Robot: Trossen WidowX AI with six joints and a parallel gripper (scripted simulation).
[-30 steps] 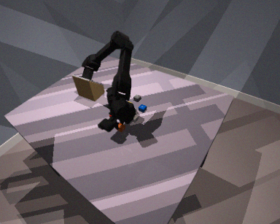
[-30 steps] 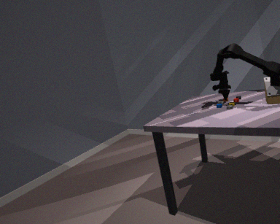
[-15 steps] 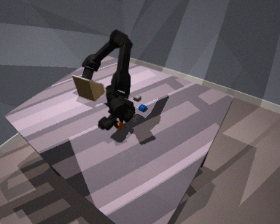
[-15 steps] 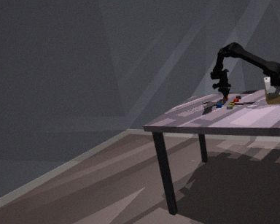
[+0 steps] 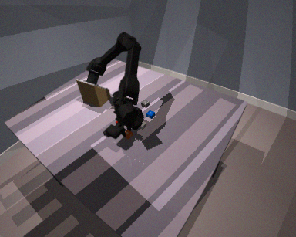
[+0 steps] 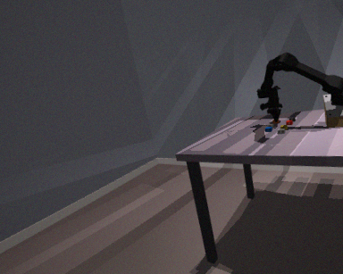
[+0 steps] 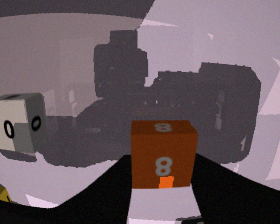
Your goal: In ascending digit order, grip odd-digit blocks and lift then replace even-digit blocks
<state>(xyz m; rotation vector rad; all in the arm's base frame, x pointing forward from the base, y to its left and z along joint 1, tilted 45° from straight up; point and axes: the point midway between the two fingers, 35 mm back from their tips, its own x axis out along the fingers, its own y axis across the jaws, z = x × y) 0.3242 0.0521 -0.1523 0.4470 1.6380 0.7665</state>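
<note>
Now: gripper tip 10 mm short of the white block and 90 mm to the right of it. From my gripper tip the other things lie so: orange block (right at my gripper tip); then black block (80 mm behind, 50 mm to the right); then red block (80 mm behind, 30 mm to the left).
</note>
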